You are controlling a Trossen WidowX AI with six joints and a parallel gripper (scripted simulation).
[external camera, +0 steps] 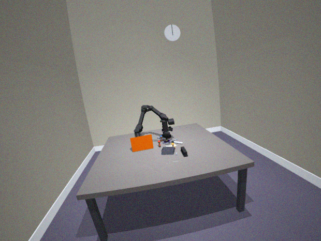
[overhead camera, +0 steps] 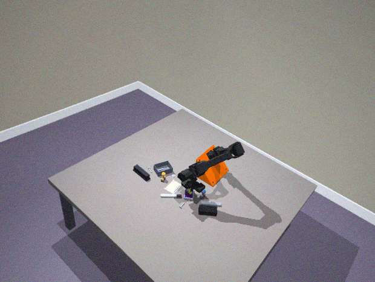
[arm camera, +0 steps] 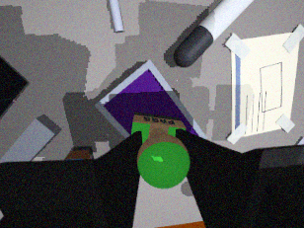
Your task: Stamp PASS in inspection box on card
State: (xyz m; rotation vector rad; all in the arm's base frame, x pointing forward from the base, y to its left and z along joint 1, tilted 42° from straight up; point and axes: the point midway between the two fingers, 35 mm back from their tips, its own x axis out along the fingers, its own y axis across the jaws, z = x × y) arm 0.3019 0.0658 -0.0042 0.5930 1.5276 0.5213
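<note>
My gripper tip is 40 mm above the purple ink pad. Also, from my gripper tip: blue-knobbed stamp 80 mm to the left, 40 mm behind, 20 mm below; green-knobbed PASS stamp right at my gripper tip; white marker 80 mm ahead, 60 mm to the right, 30 mm below.
</note>
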